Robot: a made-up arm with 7 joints. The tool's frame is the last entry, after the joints.
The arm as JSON. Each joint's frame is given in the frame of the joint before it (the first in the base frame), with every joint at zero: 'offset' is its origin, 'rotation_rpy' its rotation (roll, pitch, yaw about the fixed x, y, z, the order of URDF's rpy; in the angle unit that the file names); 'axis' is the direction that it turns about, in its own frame. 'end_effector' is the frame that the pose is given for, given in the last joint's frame.
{
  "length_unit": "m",
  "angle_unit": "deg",
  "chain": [
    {
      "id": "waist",
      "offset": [
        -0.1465,
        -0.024,
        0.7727
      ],
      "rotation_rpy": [
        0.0,
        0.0,
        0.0
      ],
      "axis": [
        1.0,
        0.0,
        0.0
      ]
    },
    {
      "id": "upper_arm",
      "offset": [
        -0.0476,
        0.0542,
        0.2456
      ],
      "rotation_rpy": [
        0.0,
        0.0,
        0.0
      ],
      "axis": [
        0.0,
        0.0,
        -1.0
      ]
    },
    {
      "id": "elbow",
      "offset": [
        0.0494,
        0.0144,
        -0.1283
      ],
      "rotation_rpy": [
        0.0,
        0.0,
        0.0
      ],
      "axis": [
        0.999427,
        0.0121,
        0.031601
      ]
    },
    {
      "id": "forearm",
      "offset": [
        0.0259,
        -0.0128,
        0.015
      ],
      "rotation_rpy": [
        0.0,
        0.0,
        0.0
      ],
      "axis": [
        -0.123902,
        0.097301,
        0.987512
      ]
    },
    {
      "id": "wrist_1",
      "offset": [
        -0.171,
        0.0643,
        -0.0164
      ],
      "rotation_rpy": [
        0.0,
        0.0,
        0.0
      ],
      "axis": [
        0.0,
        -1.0,
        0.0
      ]
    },
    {
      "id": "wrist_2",
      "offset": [
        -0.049,
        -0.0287,
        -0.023
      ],
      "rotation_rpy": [
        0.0,
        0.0,
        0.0
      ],
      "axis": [
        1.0,
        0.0,
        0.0
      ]
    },
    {
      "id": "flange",
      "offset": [
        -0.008,
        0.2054,
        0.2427
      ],
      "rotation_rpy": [
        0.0,
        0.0,
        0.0
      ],
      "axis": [
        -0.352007,
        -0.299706,
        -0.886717
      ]
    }
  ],
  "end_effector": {
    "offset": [
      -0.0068,
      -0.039,
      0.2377
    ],
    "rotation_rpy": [
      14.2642,
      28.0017,
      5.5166
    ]
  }
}
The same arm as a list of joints. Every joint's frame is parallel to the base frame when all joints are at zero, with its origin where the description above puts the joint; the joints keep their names.
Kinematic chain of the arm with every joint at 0, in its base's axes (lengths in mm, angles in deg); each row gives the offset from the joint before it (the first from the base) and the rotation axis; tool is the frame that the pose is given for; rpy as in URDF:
waist: xyz -146.5 -24 772.7 axis +x
upper_arm: xyz -47.6 54.2 245.6 axis -z
elbow: xyz 49.4 14.4 -128.3 axis 0.999427 0.0121 0.031601
forearm: xyz 25.9 -12.8 15 axis -0.123902 0.097301 0.987512
wrist_1: xyz -171 64.3 -16.4 axis -y
wrist_2: xyz -49 -28.7 -23 axis +x
flange: xyz -8 205.4 242.7 axis -0.352007 -0.299706 -0.886717
tool: xyz -6.8 -39 237.7 rpy 14.26 28 5.52

